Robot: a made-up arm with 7 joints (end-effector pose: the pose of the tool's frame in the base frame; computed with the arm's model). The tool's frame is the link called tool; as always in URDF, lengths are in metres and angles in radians.
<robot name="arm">
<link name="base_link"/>
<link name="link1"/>
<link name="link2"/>
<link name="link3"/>
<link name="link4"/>
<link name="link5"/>
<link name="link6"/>
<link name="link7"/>
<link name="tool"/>
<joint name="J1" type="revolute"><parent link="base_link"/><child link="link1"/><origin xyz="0 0 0" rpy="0.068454 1.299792 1.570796"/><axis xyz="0 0 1"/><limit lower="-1.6" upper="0.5" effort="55" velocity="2.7"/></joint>
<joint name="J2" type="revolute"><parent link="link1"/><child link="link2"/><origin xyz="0.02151 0.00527 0.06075" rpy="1.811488 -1.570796 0"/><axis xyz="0 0 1"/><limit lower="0" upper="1.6" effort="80" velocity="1.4"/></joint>
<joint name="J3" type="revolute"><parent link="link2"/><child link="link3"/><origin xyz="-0.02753 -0.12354 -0.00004" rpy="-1.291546 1.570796 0"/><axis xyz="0 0 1"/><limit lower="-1.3" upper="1.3" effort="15" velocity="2.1"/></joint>
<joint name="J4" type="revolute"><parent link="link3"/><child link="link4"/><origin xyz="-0.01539 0 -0.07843" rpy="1.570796 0 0"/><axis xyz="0 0 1"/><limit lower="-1.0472" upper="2.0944" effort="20" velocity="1.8"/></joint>
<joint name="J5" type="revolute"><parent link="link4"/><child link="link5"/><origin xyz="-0.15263 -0.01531 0.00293" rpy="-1.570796 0 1.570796"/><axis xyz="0 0 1"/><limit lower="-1.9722" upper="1.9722" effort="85" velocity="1.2"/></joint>
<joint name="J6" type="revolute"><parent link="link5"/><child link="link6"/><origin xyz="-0.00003 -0.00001 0.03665" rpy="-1.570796 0 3.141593"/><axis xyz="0 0 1"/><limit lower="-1.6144" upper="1.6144" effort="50" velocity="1"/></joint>
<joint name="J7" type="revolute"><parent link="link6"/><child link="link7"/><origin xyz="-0.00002 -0.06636 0.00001" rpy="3.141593 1.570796 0"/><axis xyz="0 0 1"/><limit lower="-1.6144" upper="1.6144" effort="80" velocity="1.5"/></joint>
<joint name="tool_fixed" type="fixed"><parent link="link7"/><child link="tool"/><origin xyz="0 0 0" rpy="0 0 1.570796"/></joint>
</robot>
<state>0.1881 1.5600 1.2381 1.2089 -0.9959 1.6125 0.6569</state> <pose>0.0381 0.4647 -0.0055 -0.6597 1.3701 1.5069</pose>
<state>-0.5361 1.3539 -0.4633 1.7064 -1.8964 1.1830 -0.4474</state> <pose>0.0703 0.4592 -0.1348 -1.2272 0.7041 0.8244</pose>
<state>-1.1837 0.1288 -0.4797 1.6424 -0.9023 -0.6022 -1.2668</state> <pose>0.3938 0.0695 -0.2508 -0.1767 0.0172 -1.1583</pose>
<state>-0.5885 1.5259 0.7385 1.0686 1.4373 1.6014 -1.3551</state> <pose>0.0581 0.4458 0.0962 -0.3467 1.2699 1.5705</pose>
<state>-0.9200 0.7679 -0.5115 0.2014 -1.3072 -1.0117 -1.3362</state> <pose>0.3590 0.1164 -0.0339 0.1806 -1.2679 -1.4051</pose>
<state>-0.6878 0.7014 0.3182 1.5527 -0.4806 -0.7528 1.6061</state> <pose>0.2263 0.3519 -0.2677 0.1545 -0.0610 2.4157</pose>
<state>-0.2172 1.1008 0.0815 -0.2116 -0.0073 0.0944 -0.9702</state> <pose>0.2793 0.2160 -0.0666 1.0700 0.3932 -0.9358</pose>
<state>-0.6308 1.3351 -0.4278 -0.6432 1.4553 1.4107 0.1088</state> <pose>0.2253 0.1259 0.0365 1.7530 -0.6739 1.4577</pose>
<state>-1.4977 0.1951 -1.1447 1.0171 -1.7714 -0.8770 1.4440</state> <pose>0.4338 -0.0655 -0.0611 -0.8368 0.0595 1.0497</pose>
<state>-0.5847 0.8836 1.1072 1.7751 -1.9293 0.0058 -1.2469</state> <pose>0.1356 0.3751 -0.3103 -1.1473 -1.4059 0.7280</pose>
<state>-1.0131 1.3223 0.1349 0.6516 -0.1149 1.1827 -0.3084</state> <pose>0.2682 0.3946 0.0600 0.2203 0.7526 0.7523</pose>
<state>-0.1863 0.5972 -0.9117 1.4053 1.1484 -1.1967 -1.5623</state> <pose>-0.0207 0.2351 -0.3882 -0.0517 -1.0541 2.3480</pose>
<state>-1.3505 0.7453 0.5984 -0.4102 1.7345 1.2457 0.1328</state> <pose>0.1276 0.2333 0.1677 0.1517 -0.2324 2.4449</pose>
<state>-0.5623 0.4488 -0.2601 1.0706 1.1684 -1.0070 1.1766</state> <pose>0.2448 0.1374 -0.3459 0.8929 -0.6477 -0.1980</pose>
